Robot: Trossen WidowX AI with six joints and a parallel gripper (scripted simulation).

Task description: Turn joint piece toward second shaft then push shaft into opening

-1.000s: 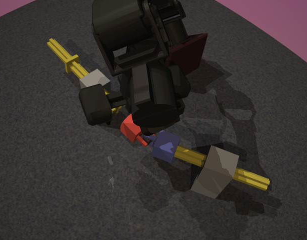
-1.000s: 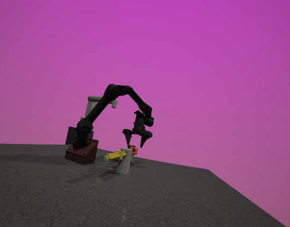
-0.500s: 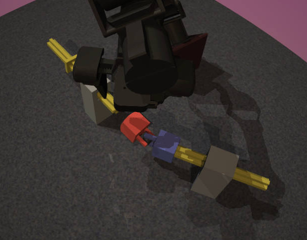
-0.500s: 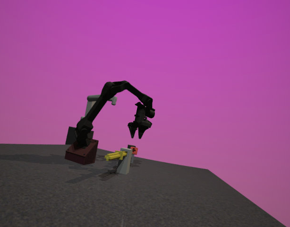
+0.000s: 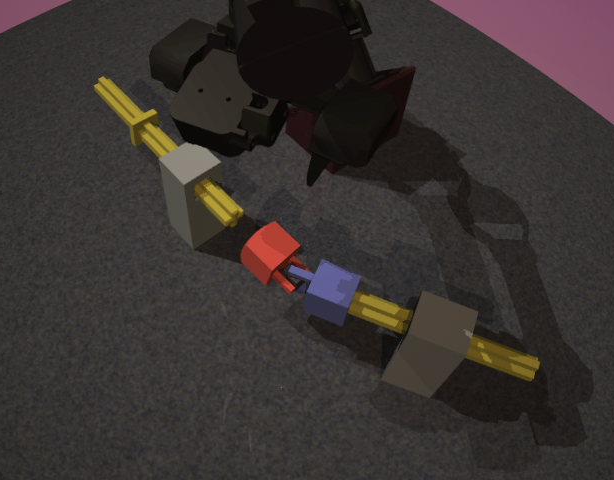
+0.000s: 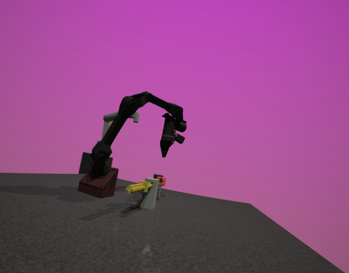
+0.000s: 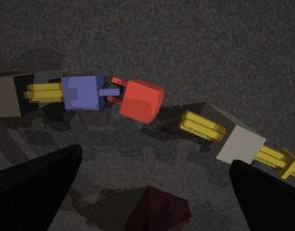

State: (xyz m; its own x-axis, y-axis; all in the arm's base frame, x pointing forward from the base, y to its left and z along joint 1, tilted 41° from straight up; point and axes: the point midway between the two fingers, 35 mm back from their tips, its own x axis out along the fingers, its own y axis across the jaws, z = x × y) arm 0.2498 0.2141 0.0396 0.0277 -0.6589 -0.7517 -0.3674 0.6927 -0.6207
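Right now my gripper tip is 120 mm above the red joint piece and 20 mm to the right of it.
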